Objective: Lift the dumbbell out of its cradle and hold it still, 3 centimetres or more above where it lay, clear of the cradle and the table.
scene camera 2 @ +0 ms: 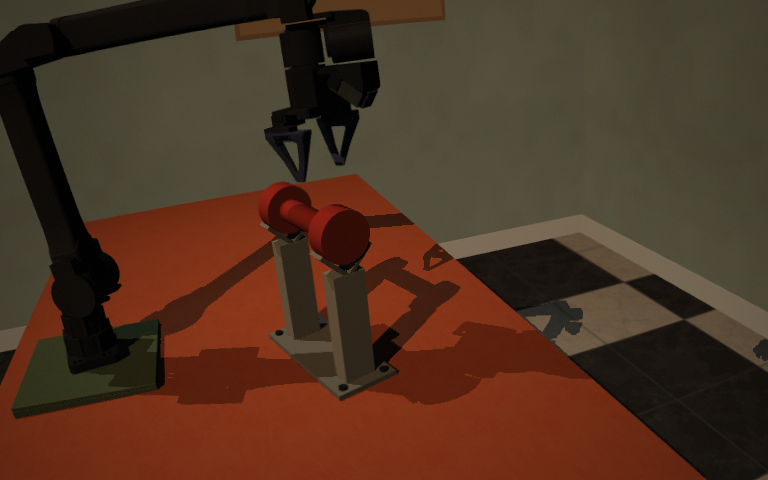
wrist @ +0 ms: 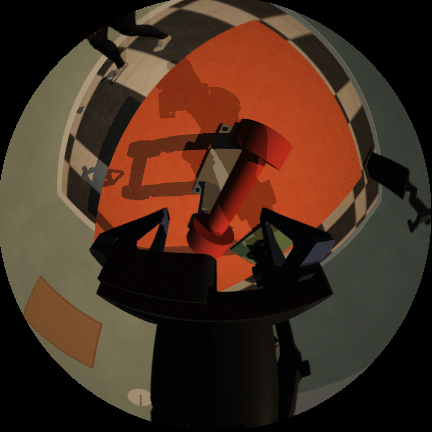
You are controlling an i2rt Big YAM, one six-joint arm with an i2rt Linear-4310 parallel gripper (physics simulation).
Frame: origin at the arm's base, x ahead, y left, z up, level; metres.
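Seen in the pictures: gripper, fingertip midpoint: (scene camera 2: 321,173) (wrist: 214,212); arm's base, origin of the base link: (scene camera 2: 93,352) (wrist: 260,249).
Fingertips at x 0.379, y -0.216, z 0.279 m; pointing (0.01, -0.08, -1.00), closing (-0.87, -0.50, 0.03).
Note:
Pixels of each thing's top centre, then the offset from my fingertips to it. Level surfaces: height alone.
- red dumbbell, middle of its top: (wrist: 237,207) (scene camera 2: 306,195) 0.029 m back, 0.006 m right, 0.025 m down
- grey cradle, middle of its top: (scene camera 2: 311,230) (wrist: 230,190) 0.029 m back, 0.006 m right, 0.080 m down
- orange table, its level: 0.293 m down
A red dumbbell (scene camera 2: 299,213) (wrist: 234,188) lies across the tops of the two posts of a grey cradle (scene camera 2: 350,333) (wrist: 220,171). In the scene view its nearer round head faces the camera, with the bar running back to the farther head. My gripper (scene camera 2: 321,172) (wrist: 214,212) is open, with nothing between its fingers. It hangs pointing down above the dumbbell, apart from it. In the wrist view the bar slants up and right from between the fingertips, and one head shows low between the fingers.
The cradle stands on an orange table (scene camera 2: 237,441) (wrist: 300,90). The arm's base is on a green board (scene camera 2: 45,390) (wrist: 282,238) at the left of the table in the scene view. A checkered floor (scene camera 2: 668,362) lies beyond the table's right edge. A person's legs (wrist: 140,30) show in the wrist view.

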